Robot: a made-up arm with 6 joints.
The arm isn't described. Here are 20 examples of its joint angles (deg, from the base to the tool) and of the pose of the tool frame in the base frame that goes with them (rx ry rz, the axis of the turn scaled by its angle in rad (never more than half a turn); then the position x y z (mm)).
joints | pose
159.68 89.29 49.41 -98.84 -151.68 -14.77 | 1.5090 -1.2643 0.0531 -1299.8 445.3 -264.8
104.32 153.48 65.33 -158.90 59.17 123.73 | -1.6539 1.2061 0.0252 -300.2 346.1 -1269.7
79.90 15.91 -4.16 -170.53 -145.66 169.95 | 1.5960 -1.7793 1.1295 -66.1 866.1 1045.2
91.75 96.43 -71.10 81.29 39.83 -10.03 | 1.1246 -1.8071 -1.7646 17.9 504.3 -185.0
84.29 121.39 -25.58 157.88 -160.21 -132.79 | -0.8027 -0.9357 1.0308 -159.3 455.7 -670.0
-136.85 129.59 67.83 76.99 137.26 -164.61 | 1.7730 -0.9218 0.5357 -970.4 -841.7 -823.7
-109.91 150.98 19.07 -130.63 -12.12 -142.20 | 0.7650 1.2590 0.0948 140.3 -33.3 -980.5
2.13 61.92 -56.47 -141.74 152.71 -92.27 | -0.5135 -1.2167 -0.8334 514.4 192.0 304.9
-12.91 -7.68 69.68 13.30 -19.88 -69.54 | 0.8250 -1.0554 0.2475 -104.5 -195.7 1915.1
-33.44 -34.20 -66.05 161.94 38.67 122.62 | 1.5465 0.7938 -1.0417 79.0 198.5 884.5
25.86 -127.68 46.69 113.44 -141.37 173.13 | -1.1377 0.4044 0.0213 -1343.6 -554.0 -509.2
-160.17 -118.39 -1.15 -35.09 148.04 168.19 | -0.2789 1.4975 0.7722 962.1 538.3 368.4
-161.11 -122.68 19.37 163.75 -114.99 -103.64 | 1.3002 1.4091 -0.7698 1390.3 252.5 29.2
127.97 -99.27 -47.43 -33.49 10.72 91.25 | 0.4738 -1.2572 1.3093 495.3 -336.4 504.0
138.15 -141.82 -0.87 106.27 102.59 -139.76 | -0.5626 1.9285 -2.0130 890.2 -880.0 -335.9
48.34 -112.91 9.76 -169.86 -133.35 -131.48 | -1.1337 1.4715 1.3348 -999.6 -797.7 393.5
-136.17 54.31 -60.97 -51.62 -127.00 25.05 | 2.6758 -0.6317 1.2497 -412.4 -206.6 417.5
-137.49 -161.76 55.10 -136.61 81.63 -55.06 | 0.6284 -0.1658 1.6553 772.4 491.2 -963.4
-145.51 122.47 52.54 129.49 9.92 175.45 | -2.0523 0.6479 2.2209 -953.3 -824.7 -796.4
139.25 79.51 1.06 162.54 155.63 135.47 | -2.4624 0.7205 -1.5572 -1060.2 636.5 -110.2
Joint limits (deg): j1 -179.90..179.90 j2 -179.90..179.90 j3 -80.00..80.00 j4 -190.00..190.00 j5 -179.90..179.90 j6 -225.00..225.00
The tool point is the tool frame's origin. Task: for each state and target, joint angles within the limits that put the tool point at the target. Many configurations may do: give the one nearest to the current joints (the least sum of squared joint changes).
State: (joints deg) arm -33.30 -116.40 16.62 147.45 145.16 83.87
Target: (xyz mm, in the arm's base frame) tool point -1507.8 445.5 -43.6
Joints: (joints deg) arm -10.57 -114.64 40.29 137.17 145.16 83.87
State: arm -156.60 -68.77 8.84 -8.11 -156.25 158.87
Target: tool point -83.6 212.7 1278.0
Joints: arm -139.11 -38.38 -16.92 -11.58 -156.25 158.87
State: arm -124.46 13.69 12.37 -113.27 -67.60 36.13
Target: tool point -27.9 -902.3 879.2
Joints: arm -98.21 21.55 3.37 -117.40 -67.60 36.13
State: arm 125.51 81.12 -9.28 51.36 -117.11 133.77
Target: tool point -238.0 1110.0 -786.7
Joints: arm 108.03 115.89 25.66 57.78 -117.11 133.77
